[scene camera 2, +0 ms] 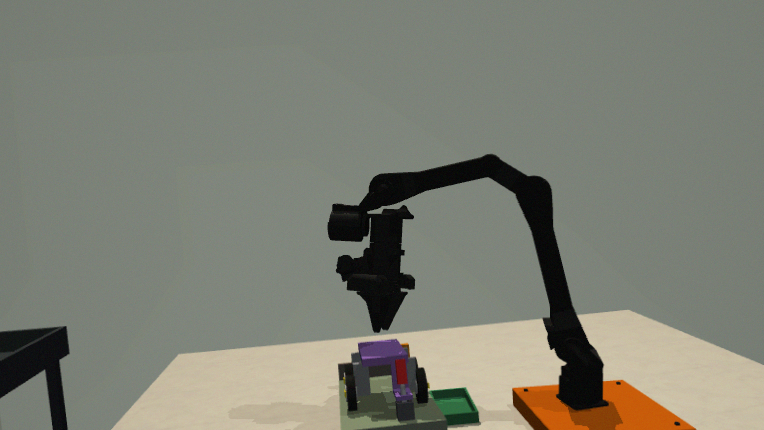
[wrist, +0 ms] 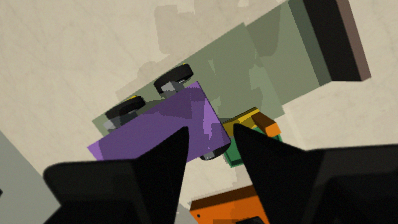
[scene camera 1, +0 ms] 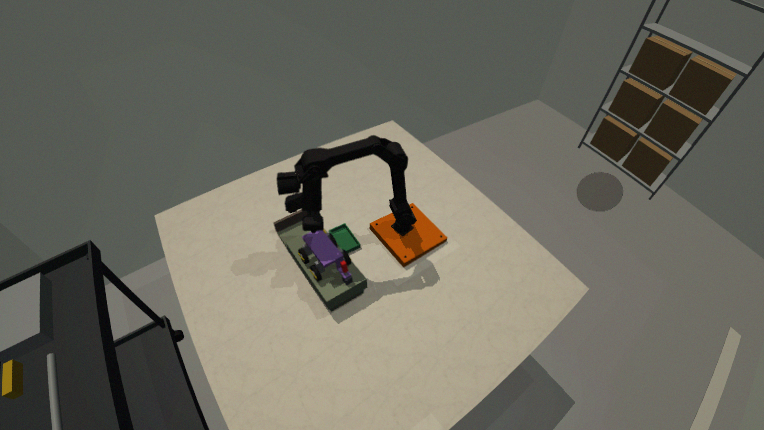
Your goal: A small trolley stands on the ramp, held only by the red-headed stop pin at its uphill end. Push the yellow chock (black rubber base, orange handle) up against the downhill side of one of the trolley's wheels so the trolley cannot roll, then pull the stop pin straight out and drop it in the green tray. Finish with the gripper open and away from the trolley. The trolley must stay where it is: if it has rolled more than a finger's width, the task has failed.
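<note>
My gripper [scene camera 2: 380, 331] is in sight along with a trolley [scene camera 2: 356, 378]. I see a yellow chock [wrist: 253, 117] as well, with the trolley [wrist: 130, 136] and my own gripper [wrist: 210, 129] appearing there too. Then there is the view in which I find my gripper [scene camera 1: 313, 228] and the trolley [scene camera 1: 319, 243].
</note>
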